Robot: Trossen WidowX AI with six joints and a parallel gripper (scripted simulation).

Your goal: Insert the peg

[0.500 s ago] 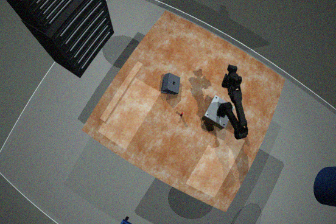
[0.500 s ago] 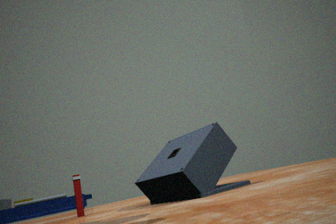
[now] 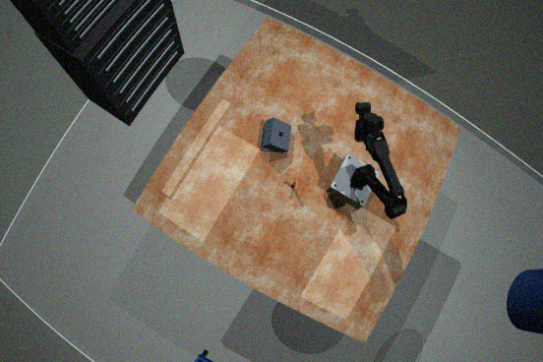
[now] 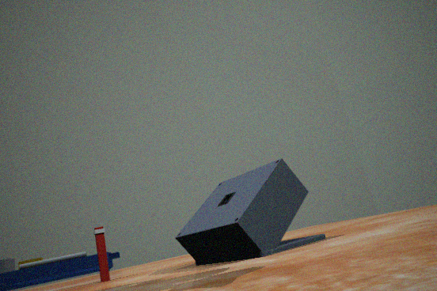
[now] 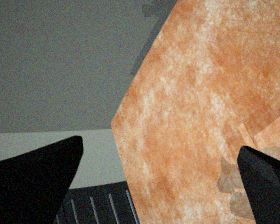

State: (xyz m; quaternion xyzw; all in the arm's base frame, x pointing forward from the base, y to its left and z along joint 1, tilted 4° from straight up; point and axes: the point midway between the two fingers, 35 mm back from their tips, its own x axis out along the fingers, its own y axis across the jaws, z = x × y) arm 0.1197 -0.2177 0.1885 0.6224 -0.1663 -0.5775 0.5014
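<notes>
The red peg is 16 cm ahead of my gripper tip, 34 cm to the left of it and 22 cm below it. Also, from my gripper tip: blue-grey sloped panel block 30 cm ahead, 15 cm to the left, 22 cm below.
</notes>
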